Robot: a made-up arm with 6 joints.
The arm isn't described. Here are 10 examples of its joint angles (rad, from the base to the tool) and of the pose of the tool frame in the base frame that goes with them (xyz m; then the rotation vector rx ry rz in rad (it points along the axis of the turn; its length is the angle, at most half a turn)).
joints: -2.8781 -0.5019 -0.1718 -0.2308 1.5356 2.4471
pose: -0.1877 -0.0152 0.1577 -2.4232 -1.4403 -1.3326
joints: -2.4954 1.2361 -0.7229 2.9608 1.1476 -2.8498
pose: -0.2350 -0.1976 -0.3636 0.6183 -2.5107 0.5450
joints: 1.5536 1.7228 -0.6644 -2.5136 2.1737 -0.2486
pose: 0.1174 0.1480 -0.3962 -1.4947 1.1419 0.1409
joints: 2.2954 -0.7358 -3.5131 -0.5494 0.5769 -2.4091
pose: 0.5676 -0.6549 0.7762 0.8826 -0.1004 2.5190
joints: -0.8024 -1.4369 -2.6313 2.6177 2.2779 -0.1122
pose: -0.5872 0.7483 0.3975 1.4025 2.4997 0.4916
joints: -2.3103 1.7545 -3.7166 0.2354 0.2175 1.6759
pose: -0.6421 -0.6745 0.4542 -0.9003 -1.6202 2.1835
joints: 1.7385 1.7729 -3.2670 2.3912 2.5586 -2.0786
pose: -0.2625 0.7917 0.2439 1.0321 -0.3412 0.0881
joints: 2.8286 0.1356 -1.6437 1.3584 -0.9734 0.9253
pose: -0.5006 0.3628 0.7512 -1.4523 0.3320 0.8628
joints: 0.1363 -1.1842 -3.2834 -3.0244 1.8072 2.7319
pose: -0.9524 -0.1516 0.3098 2.9059 0.8576 -0.0361
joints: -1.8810 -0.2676 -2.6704 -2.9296 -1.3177 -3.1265
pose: 0.0024 -0.1161 1.0070 1.0652 -1.2540 1.1986
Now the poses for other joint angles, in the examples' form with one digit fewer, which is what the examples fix.
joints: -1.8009 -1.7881 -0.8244 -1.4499 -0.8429 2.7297
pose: 0.263 0.273 0.656 1.157 -0.521 2.592
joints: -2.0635 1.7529 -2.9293 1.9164 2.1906 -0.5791
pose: -0.269 -0.890 0.024 -1.060 0.666 -1.761
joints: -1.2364 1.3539 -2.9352 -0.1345 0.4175 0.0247
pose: 0.364 -1.028 0.378 1.792 -1.192 1.080
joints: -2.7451 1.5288 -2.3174 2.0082 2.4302 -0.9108
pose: -0.735 -0.496 -0.019 -0.707 0.771 -2.607
